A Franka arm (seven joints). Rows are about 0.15 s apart.
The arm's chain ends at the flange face. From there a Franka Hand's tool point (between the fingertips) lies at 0.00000 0.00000 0.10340 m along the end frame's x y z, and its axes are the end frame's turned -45 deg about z.
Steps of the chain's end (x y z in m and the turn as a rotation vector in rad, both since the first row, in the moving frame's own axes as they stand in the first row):
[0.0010 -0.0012 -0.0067 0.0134 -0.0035 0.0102]
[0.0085 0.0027 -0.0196 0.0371 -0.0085 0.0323]
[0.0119 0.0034 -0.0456 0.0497 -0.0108 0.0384]
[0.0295 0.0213 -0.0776 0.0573 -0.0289 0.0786]
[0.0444 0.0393 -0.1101 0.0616 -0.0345 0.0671]
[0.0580 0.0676 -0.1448 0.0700 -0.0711 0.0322]
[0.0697 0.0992 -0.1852 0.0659 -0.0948 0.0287]
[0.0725 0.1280 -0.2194 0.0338 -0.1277 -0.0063]
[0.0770 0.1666 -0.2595 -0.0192 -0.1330 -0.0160]
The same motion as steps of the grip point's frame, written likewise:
[0.0023 -0.0014 -0.0067 0.0120 0.0070 0.0102]
[0.0062 0.0046 -0.0197 0.0322 0.0202 0.0323]
[0.0089 0.0065 -0.0457 0.0428 0.0275 0.0384]
[0.0081 0.0297 -0.0778 0.0610 0.0201 0.0786]
[0.0058 0.0522 -0.1104 0.0680 0.0192 0.0671]
[-0.0067 0.0785 -0.1453 0.0998 -0.0008 0.0322]
[-0.0228 0.1077 -0.1859 0.1136 -0.0204 0.0287]
[-0.0461 0.1300 -0.2203 0.1142 -0.0664 -0.0063]
[-0.0745 0.1640 -0.2604 0.0805 -0.1076 -0.0160]

